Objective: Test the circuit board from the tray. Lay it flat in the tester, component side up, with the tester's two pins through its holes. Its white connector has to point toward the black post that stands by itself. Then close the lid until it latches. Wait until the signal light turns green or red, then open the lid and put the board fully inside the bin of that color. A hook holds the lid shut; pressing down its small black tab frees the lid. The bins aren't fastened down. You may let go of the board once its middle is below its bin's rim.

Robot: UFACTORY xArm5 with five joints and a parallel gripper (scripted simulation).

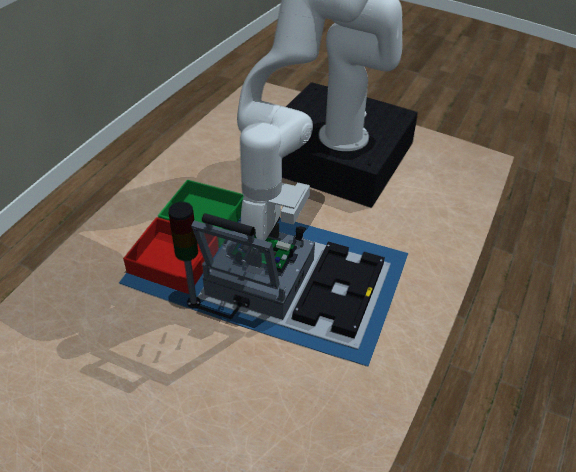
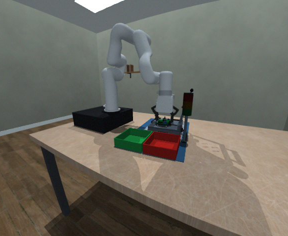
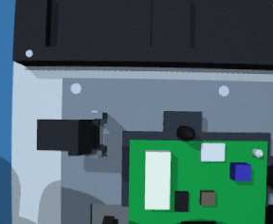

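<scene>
My gripper is now 1 cm above the green circuit board. From my hand the other things lie so: lid 12 cm ahead, 2 cm to the left, 10 cm above; then red bin 7 cm ahead, 19 cm to the right, 7 cm below; then black latch 7 cm behind, 5 cm to the left, 1 cm above.
</scene>
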